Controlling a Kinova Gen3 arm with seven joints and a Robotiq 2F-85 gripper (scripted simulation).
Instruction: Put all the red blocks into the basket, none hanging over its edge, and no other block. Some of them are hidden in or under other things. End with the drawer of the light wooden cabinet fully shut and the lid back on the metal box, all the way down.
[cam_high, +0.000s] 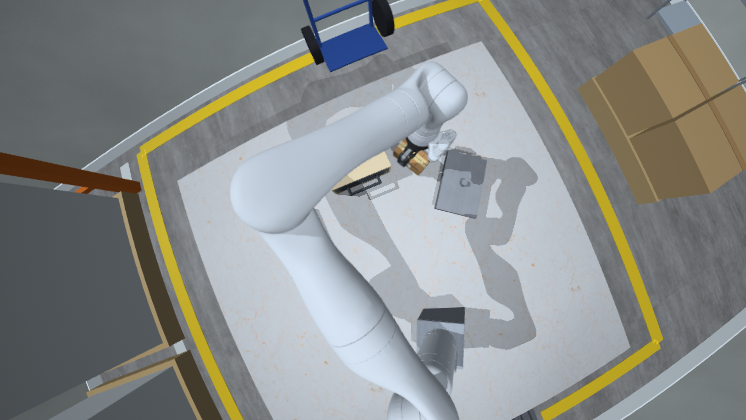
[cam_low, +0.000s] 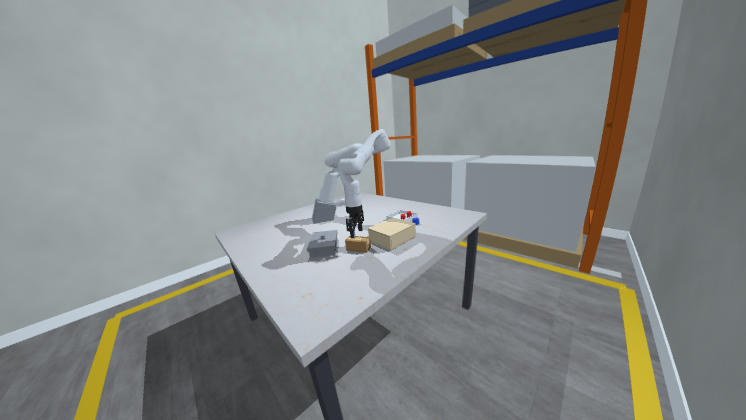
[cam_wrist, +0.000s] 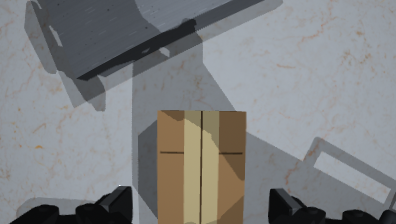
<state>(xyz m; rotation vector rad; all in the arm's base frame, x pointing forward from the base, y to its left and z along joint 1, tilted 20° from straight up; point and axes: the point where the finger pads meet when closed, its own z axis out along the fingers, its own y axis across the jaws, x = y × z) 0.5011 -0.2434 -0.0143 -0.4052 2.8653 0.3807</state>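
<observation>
My gripper is now 5 cm above the cardboard box. Also, from my hand: light wooden cabinet (17 cm to the left, 8 cm ahead, 5 cm below); then lid (16 cm behind, 8 cm to the right, 4 cm below); then drawer (17 cm to the left, 7 cm ahead, 5 cm below).
</observation>
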